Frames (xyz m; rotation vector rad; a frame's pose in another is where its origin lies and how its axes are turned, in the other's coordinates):
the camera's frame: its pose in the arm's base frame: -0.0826 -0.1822 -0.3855 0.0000 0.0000 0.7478
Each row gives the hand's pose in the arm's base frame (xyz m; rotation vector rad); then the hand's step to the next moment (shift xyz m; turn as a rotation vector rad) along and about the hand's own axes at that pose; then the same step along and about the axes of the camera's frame.
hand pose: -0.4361 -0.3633 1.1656 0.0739 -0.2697 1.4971
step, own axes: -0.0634 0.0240 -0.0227 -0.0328 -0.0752 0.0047
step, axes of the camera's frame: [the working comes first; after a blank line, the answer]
step, axes of the arm's base frame: -0.0239 -0.0550 -0.0389 0.0722 -0.0388 0.0061

-0.0550 -0.0240 -0.0389 0.0266 -0.0775 0.0061
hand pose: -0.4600 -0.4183 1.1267 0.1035 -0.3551 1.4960
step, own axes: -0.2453 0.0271 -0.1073 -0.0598 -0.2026 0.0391
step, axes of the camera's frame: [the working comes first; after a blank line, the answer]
step, axes of the arm's base frame: -0.0171 -0.2016 -0.1774 0.1911 -0.0847 0.0497

-0.1497 -0.1362 -0.1774 0.0825 -0.1920 0.0497
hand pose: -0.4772 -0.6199 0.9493 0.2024 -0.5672 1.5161
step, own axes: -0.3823 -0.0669 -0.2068 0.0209 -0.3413 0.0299
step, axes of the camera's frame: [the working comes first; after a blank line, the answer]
step, axes of the arm's base frame: 0.1285 -0.2452 -0.3417 0.3246 -0.0186 0.1101

-0.0725 -0.2672 -0.3417 0.2253 -0.2344 0.1101
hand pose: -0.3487 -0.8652 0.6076 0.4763 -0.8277 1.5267
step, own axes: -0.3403 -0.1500 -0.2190 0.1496 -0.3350 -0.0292
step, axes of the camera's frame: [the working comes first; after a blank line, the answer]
step, axes of the arm's base frame: 0.2323 -0.0736 -0.3562 0.3103 0.1121 0.1631

0.1202 -0.2119 -0.3562 0.3038 -0.1288 0.1631
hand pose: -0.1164 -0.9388 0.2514 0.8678 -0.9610 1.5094
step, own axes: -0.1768 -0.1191 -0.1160 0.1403 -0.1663 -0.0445
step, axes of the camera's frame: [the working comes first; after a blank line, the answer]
step, axes of the arm's base frame: 0.1396 0.0451 -0.1934 0.1442 0.1093 0.1287

0.1330 -0.0619 -0.1934 0.1801 -0.0179 0.1287
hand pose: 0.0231 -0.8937 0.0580 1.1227 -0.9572 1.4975
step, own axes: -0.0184 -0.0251 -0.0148 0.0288 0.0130 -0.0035
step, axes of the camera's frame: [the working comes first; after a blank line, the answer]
step, axes of the arm's base frame: 0.0234 0.0144 -0.0209 -0.0156 0.0079 0.0265

0.0269 -0.0053 -0.0209 -0.0060 0.0164 0.0265
